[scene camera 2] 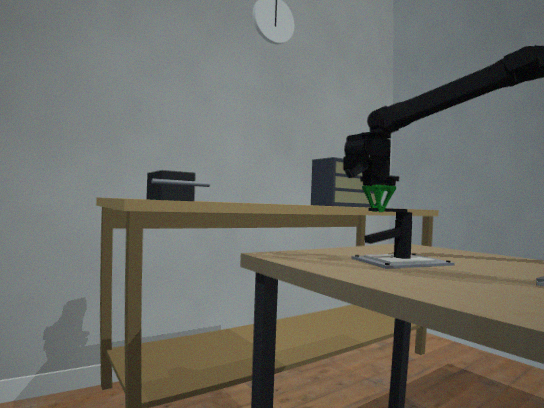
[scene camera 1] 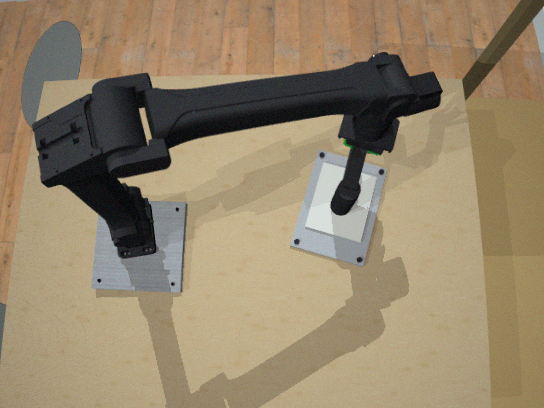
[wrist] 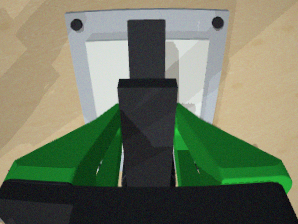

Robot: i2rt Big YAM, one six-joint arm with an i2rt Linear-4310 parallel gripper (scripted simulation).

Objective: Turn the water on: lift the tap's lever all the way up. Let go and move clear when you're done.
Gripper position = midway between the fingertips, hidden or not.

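A lever [wrist: 147,106] is visible, as is my gripper [scene camera 1: 360,147]. The gripper also appears in scene camera 2 [scene camera 2: 377,211] and in the wrist view [wrist: 147,112].
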